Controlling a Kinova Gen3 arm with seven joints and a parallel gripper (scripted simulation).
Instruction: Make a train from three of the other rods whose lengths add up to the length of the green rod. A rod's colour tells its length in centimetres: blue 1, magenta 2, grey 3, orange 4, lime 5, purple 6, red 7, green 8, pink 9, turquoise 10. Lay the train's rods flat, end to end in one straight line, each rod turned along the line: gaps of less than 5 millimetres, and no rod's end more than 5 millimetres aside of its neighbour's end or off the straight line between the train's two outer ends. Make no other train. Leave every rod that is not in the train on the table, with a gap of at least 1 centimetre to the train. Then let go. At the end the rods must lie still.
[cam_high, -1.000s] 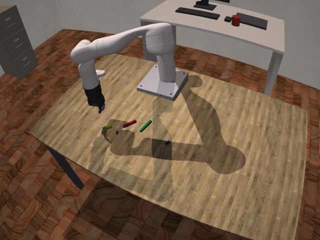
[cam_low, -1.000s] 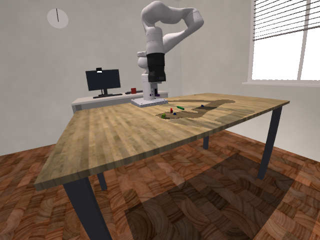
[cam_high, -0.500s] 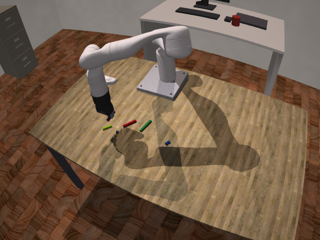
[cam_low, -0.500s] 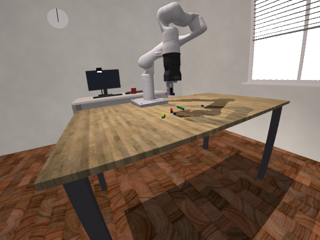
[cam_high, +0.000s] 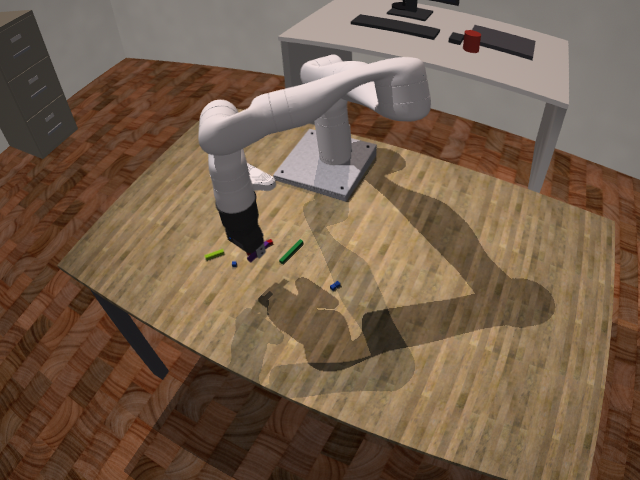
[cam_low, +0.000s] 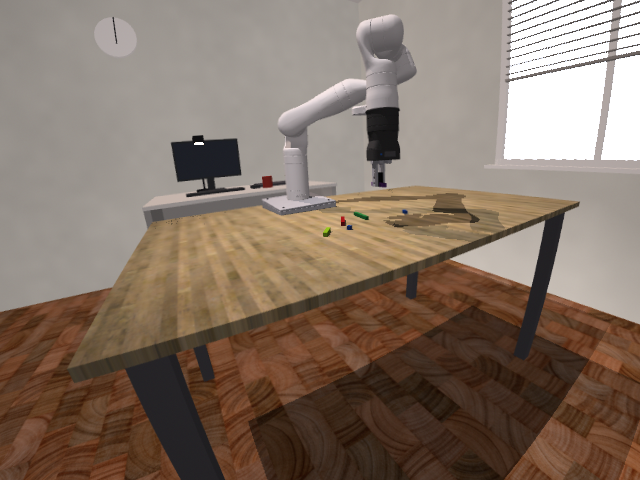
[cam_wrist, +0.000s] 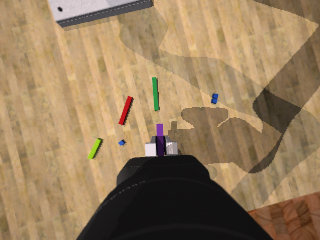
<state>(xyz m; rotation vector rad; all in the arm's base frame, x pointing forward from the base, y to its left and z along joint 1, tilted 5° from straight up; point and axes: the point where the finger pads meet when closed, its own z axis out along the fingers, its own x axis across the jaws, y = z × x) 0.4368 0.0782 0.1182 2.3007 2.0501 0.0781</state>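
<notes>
The green rod is 100 mm behind my hand, 10 mm to the left of it and 110 mm below it. The rest, counted from my hand: red rod: 70 mm behind, 70 mm to the right, 110 mm below; purple rod: 10 mm below; lime rod: 10 mm ahead, 160 mm to the right, 110 mm below.
</notes>
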